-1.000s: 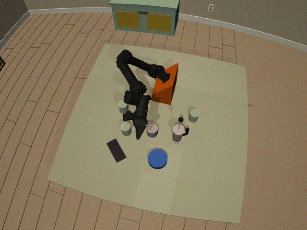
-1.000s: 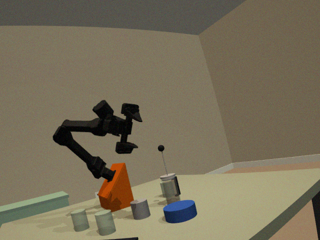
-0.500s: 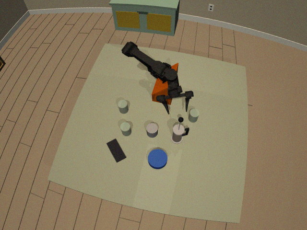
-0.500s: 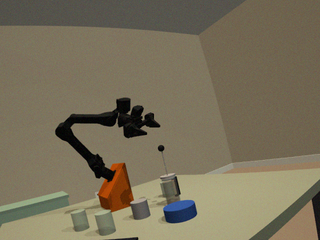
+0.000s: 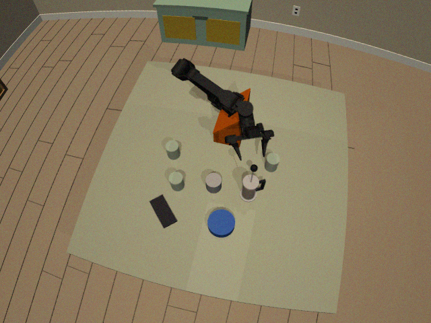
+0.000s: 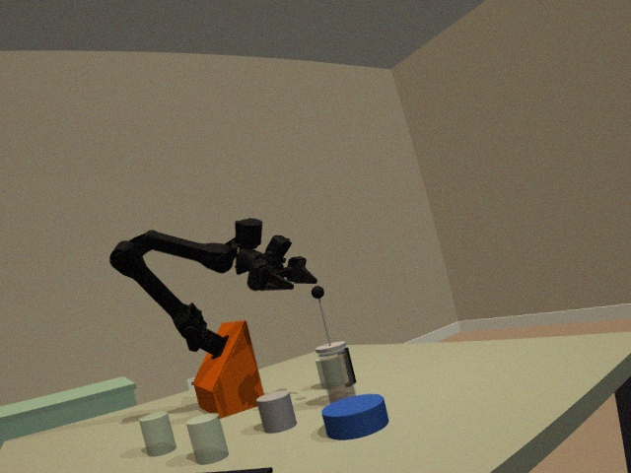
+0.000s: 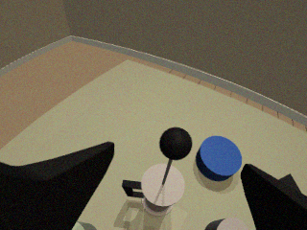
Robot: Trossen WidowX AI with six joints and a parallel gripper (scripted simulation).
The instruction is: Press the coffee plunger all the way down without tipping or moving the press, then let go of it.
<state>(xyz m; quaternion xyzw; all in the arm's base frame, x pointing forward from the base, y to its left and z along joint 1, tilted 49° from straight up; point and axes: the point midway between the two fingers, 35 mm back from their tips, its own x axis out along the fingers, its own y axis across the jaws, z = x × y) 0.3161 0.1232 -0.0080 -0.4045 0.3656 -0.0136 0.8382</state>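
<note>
Right now my gripper tip is 2 cm short of the coffee press, 2 cm to the right of it and 16 cm above it.
</note>
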